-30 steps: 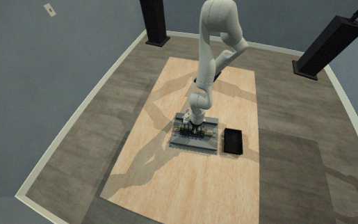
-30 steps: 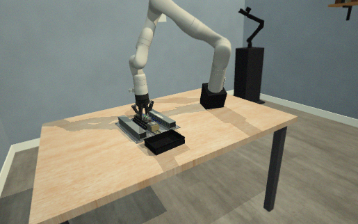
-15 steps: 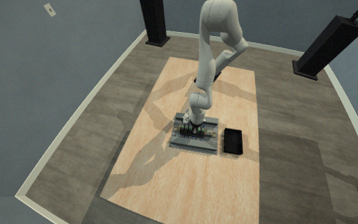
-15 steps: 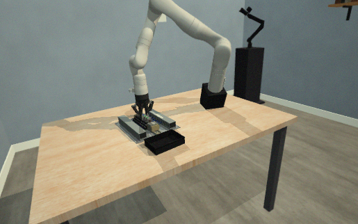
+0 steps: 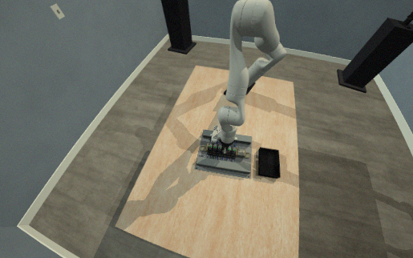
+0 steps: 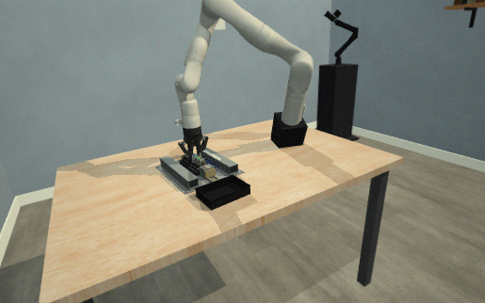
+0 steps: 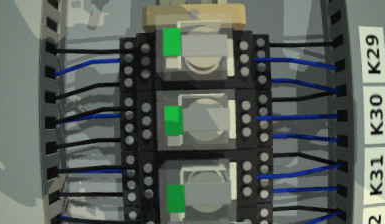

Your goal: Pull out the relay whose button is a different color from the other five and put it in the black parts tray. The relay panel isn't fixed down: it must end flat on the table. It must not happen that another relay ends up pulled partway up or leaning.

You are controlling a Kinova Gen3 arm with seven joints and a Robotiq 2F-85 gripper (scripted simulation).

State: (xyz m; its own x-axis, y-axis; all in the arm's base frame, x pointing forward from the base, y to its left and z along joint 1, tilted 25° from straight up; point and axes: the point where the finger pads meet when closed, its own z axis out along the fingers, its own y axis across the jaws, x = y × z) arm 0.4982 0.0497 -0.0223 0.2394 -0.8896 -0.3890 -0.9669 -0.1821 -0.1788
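Now: hand 3 cm above the grey relay panel and 1 cm to the right of it. From my hand the other things lie so: black parts tray (26 cm to the left, 4 cm below, 3 cm behind).
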